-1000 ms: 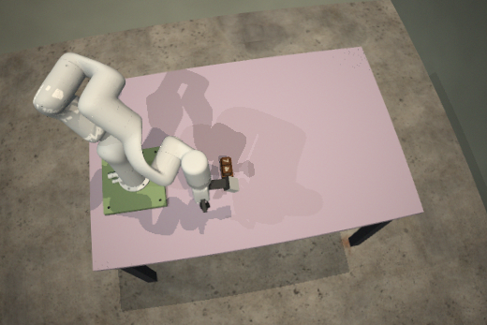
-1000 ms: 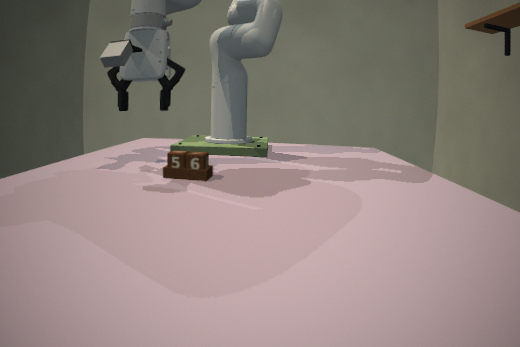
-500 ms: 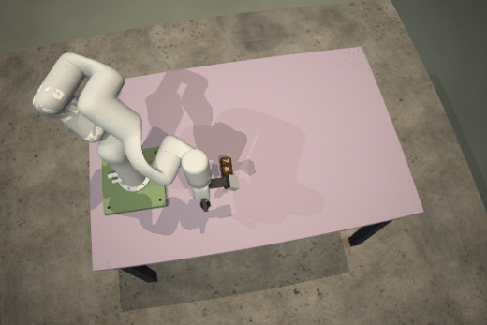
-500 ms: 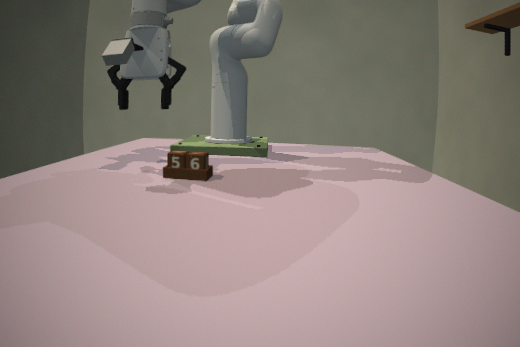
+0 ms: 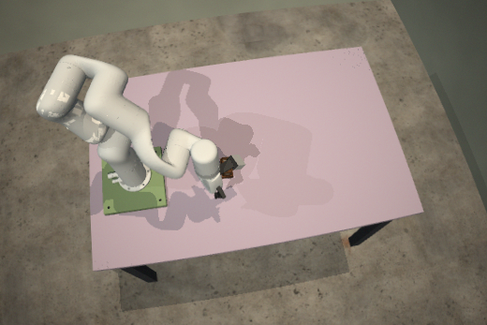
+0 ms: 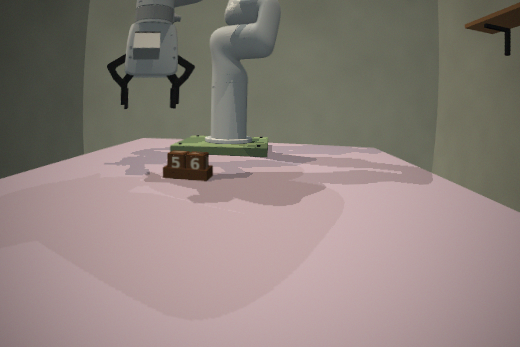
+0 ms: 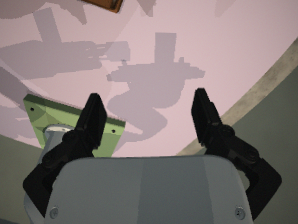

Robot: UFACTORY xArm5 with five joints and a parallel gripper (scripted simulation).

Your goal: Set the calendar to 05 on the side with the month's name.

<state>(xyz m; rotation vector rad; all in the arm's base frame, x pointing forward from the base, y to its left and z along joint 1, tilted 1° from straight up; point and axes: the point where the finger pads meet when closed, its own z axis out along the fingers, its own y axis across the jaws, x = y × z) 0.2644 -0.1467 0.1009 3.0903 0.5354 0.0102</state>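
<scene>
My gripper is now 9 cm above the cube, 7 cm to the right of it and 7 cm short of it. Also, from my hand: brown calendar tray (11 cm below, 9 cm to the left, 7 cm ahead).
</scene>
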